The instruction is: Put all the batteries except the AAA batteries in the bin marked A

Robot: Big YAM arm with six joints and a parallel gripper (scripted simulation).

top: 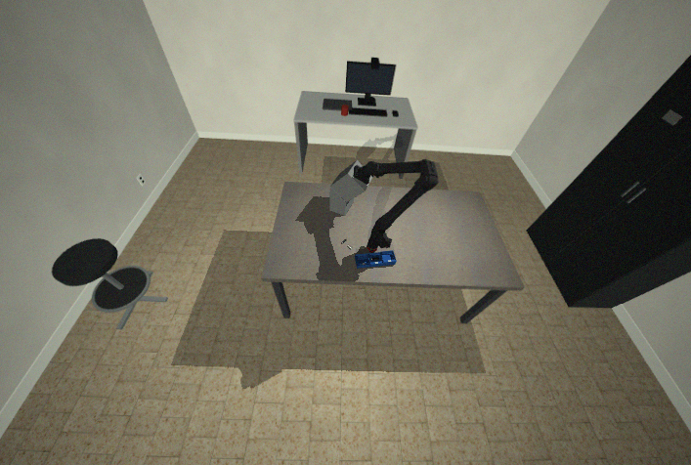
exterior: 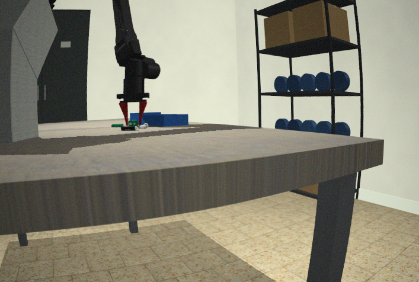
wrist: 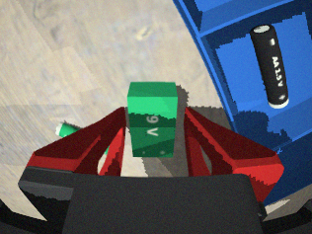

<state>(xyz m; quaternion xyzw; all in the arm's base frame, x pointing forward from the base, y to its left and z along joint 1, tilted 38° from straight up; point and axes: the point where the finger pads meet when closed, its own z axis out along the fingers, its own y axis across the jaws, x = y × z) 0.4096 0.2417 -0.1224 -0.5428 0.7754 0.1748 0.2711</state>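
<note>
The green 9 V battery is 10 mm to the right of my hand. Also, from my hand: white bolt: 140 mm to the right; thin green battery: 50 mm behind; blue tray: 80 mm ahead, 20 mm to the left, 10 mm above.
</note>
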